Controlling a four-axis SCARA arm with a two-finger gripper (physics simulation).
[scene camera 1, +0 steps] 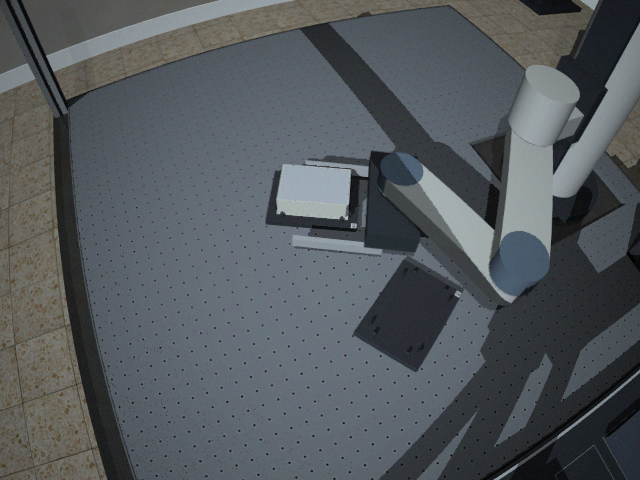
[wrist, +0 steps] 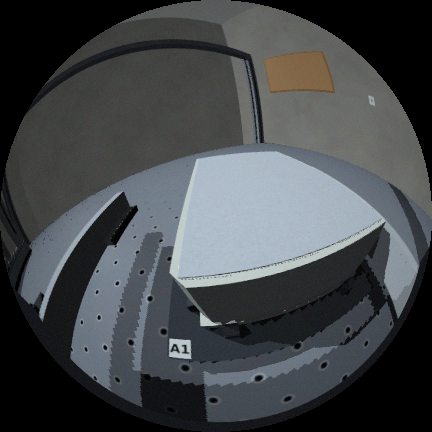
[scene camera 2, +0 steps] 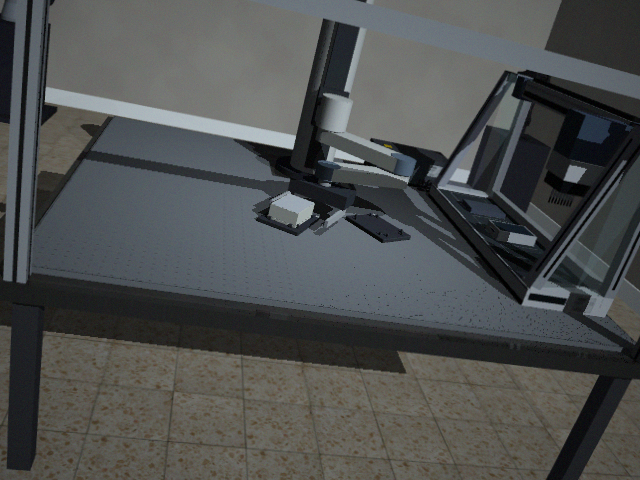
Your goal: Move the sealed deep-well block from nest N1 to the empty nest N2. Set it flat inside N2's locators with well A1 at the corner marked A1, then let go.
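Places are measured from the arm's base along level axes (x ahead, y left, z up), in metres.
Pixels of known places: gripper, fingertip midpoint: (scene camera 1: pixel 299 200) (wrist: pixel 214 183) (scene camera 2: pixel 298 213); arm's base, origin of the base link: (scene camera 2: pixel 308 172).
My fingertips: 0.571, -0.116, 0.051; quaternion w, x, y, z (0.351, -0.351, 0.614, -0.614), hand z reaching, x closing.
Note:
Ahead of a thing's pixels: the offset from my fingertips to its top centre, as dx, dy, dz. "*": to the spot under its first point.
The sealed deep-well block {-0.035, -0.012, +0.016} (scene camera 1: pixel 313 188) (scene camera 2: pixel 291 209) (wrist: pixel 270 215), white with a pale blue top, sits on dark nest N1 {-0.035, -0.014, -0.017} (scene camera 1: pixel 272 215) (scene camera 2: pixel 281 225) (wrist: pixel 176 325). N1's A1 tag {* -0.074, +0.070, -0.026} (scene camera 1: pixel 353 225) (wrist: pixel 180 348) is by the block's near corner in the wrist view. Which block corner holds well A1 cannot be told. Nest N2 {-0.085, +0.261, -0.017} (scene camera 1: pixel 408 315) (scene camera 2: pixel 379 227) is empty and turned at an angle, its tag {* -0.179, +0.267, -0.027} (scene camera 1: pixel 458 293) at the corner nearest the arm. My gripper (scene camera 1: pixel 299 201) (scene camera 2: pixel 293 214) is open around the block. One finger stands clear of it; the other is largely hidden behind it in the wrist view.
The dark gripper body (scene camera 1: pixel 385 222) (scene camera 2: pixel 323 195) is beside N1, on the arm side. The arm link (scene camera 1: pixel 444 222) reaches over the table near N2. A framed glass enclosure (scene camera 2: pixel 480 248) with labware {* -0.038, +0.675, +0.036} (scene camera 2: pixel 516 235) stands at the right in scene camera 2. Hard shadows cross the perforated table.

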